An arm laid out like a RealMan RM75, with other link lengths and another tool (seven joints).
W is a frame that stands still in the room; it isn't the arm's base.
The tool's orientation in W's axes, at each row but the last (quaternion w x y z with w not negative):
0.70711, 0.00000, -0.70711, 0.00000
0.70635, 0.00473, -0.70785, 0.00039
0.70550, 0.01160, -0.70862, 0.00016
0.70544, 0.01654, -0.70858, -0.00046
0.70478, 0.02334, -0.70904, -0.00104
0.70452, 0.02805, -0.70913, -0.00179
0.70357, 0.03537, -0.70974, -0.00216
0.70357, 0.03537, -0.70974, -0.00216
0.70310, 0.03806, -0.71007, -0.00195
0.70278, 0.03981, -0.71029, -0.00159
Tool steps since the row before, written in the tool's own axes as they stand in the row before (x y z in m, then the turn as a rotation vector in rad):
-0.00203, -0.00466, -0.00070, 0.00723, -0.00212, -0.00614
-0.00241, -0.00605, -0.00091, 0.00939, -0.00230, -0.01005
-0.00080, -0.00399, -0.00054, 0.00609, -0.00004, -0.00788
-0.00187, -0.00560, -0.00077, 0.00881, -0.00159, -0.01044
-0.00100, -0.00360, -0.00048, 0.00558, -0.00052, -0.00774
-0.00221, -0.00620, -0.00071, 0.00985, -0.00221, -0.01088
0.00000, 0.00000, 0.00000, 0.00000, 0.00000, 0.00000
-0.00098, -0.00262, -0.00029, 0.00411, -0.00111, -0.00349
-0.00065, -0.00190, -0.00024, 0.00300, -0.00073, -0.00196
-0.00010, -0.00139, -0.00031, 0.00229, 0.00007, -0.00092
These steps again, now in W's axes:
0.00070, -0.00466, -0.00203, 0.00614, -0.00212, 0.00723
0.00096, -0.00603, -0.00245, 0.01005, -0.00228, 0.00940
0.00061, -0.00397, -0.00086, 0.00785, -0.00001, 0.00612
0.00091, -0.00553, -0.00200, 0.01044, -0.00156, 0.00882
0.00060, -0.00355, -0.00112, 0.00772, -0.00047, 0.00561
0.00095, -0.00607, -0.00246, 0.01090, -0.00222, 0.00983
0.00000, 0.00000, 0.00000, 0.00000, 0.00000, 0.00000
0.00042, -0.00255, -0.00111, 0.00351, -0.00116, 0.00408
0.00034, -0.00185, -0.00075, 0.00197, -0.00080, 0.00298
0.00039, -0.00136, -0.00018, 0.00089, -0.00002, 0.00230

